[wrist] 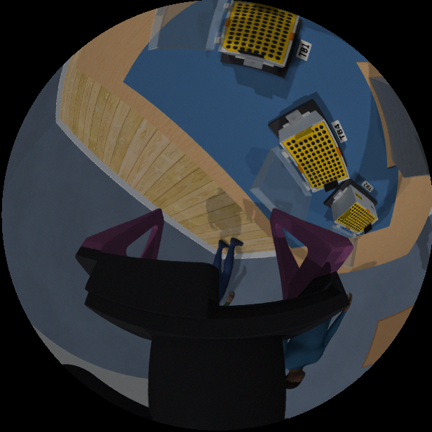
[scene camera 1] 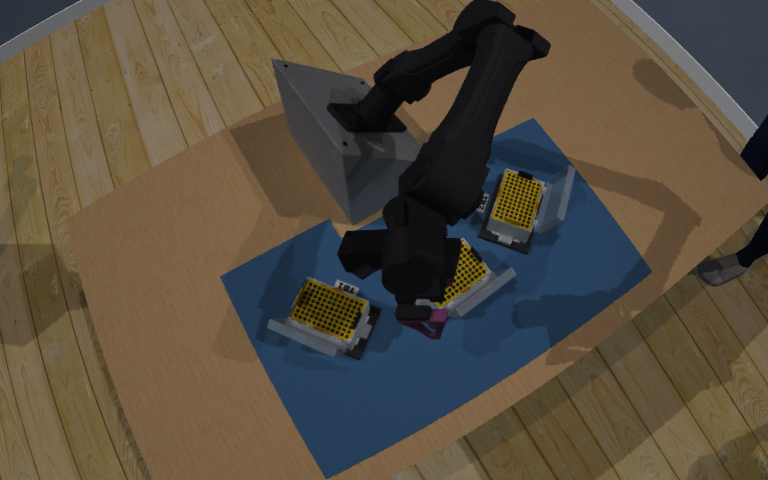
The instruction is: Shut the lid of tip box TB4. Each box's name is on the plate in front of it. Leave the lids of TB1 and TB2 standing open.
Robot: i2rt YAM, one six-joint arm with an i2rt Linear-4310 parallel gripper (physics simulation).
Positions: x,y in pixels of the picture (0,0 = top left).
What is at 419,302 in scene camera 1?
A tip box.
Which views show my gripper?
The wrist view and scene camera 1: all of them.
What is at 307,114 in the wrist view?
A tip box.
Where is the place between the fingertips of my gripper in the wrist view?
216,214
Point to a tip box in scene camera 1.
357,343
